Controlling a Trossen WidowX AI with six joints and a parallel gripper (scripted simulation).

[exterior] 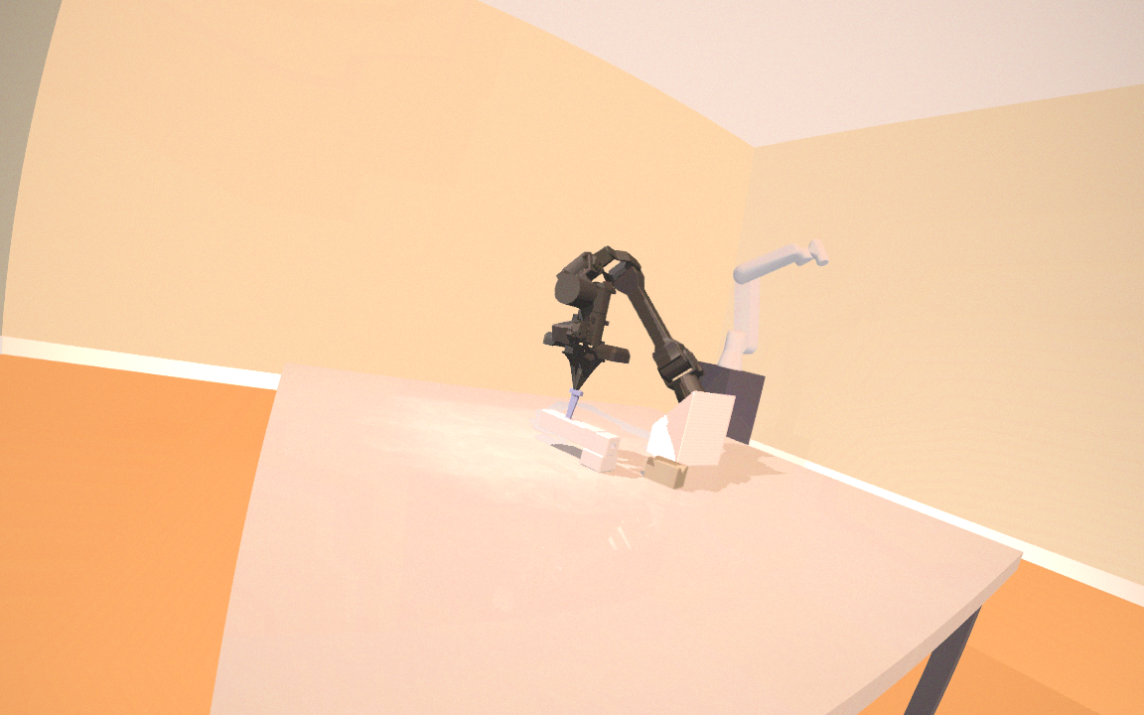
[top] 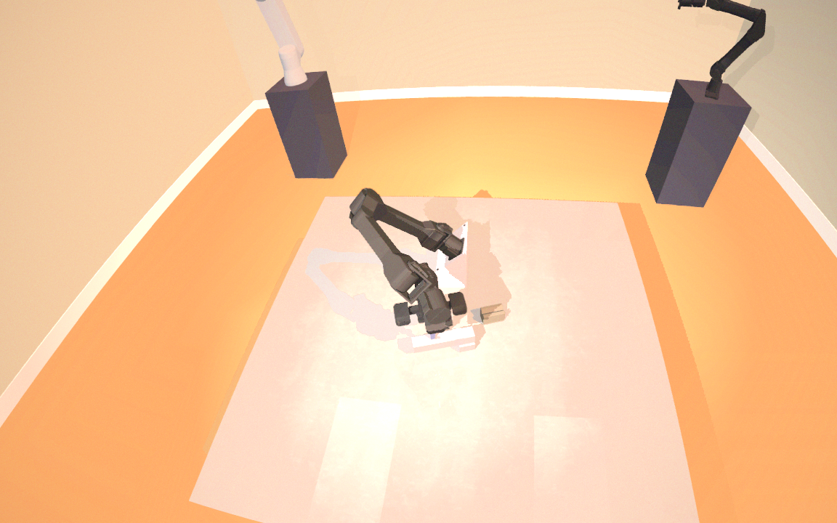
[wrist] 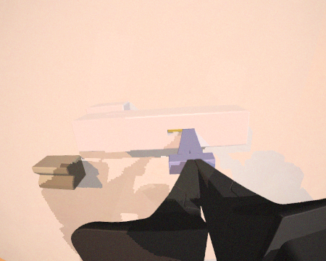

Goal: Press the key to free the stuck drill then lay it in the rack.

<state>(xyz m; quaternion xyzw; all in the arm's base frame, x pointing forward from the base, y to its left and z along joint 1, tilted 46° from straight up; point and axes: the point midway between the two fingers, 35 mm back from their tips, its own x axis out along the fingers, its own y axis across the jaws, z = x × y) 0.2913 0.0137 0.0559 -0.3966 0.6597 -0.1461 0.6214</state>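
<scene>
Right now the small purple piece is 3 cm below my gripper tip. Round my gripper tip: olive-brown block: 14 cm behind, 16 cm to the left, 11 cm below; then yellow drill: 2 cm behind, 5 cm to the left, 8 cm below.
</scene>
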